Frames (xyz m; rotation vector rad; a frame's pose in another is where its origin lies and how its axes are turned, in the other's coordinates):
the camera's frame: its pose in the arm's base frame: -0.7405 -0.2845 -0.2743 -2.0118 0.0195 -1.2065
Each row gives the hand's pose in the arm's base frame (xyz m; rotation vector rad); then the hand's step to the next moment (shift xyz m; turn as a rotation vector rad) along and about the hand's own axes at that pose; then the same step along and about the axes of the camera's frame.
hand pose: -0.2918 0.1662 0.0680 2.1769 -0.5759 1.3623
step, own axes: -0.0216 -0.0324 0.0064 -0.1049 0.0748 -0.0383
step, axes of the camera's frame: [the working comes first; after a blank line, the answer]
step, axes of the arm's base frame: 0.0148 0.0233 -0.0282 -0.1137 -0.0259 -0.0668

-0.0217 0.0064 0.0323 -0.1024 0.0191 -0.0849
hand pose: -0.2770 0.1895 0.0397 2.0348 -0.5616 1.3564
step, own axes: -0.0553 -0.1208 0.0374 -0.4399 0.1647 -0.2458
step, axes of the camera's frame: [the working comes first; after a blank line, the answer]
step, axes of the arm's base frame: 0.0818 0.0609 -0.0930 -0.4366 0.0573 -0.2952

-0.0473 0.0441 0.1219 -0.4815 -0.0123 -0.2214
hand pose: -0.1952 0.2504 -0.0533 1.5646 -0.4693 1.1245
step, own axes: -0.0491 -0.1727 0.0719 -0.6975 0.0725 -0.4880
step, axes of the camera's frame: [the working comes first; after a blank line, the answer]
step, axes of the arm's base frame: 0.1412 -0.0225 -0.1302 -0.5853 0.2412 -0.5738

-0.0106 0.1466 0.1257 -0.8403 -0.0210 -0.1527
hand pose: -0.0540 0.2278 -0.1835 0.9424 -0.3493 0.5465
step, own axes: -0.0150 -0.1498 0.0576 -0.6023 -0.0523 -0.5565
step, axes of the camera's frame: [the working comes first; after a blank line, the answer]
step, axes of the arm's base frame: 0.0723 -0.1226 -0.0756 -0.4321 0.2672 -0.6458

0.0301 0.1584 -0.0007 -0.8195 0.0598 -0.0031
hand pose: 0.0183 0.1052 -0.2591 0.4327 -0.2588 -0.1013
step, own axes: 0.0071 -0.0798 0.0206 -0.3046 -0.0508 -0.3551
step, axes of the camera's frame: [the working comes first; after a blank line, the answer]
step, axes of the arm's base frame: -0.0021 -0.0814 -0.0144 -0.1997 0.1427 -0.4015

0.0190 0.0652 -0.0473 -0.4627 0.0781 0.0359
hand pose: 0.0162 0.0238 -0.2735 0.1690 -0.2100 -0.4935
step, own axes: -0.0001 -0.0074 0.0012 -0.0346 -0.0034 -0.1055
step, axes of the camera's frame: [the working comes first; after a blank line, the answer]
step, axes of the arm's base frame: -0.0037 -0.0065 -0.0004 -0.0060 0.0254 -0.1080

0.0001 0.0035 -0.0066 -0.0932 0.0470 0.0379
